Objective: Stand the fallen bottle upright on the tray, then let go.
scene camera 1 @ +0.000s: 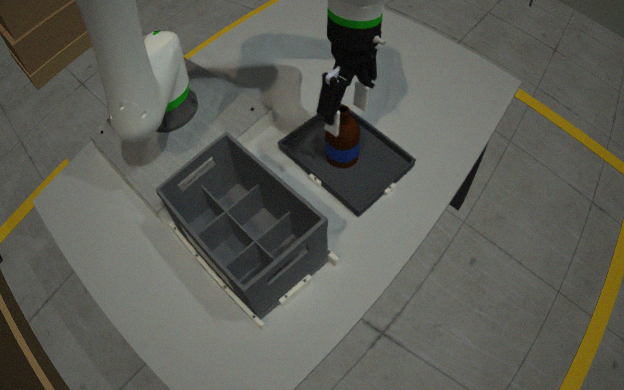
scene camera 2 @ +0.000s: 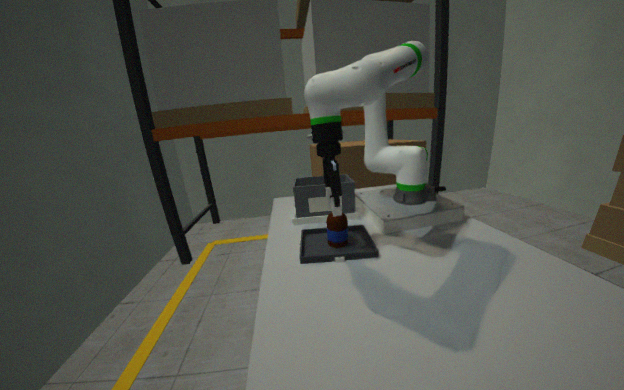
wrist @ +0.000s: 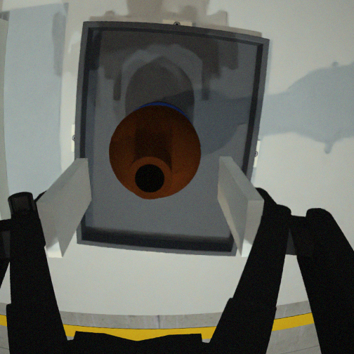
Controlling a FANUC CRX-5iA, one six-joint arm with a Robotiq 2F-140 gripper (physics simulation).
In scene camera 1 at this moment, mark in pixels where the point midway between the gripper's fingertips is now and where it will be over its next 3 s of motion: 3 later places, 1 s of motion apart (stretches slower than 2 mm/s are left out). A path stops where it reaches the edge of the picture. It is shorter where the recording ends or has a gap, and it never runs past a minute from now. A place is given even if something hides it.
My gripper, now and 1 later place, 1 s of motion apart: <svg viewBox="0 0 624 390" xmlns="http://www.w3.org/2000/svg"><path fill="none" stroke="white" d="M346 119L349 88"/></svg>
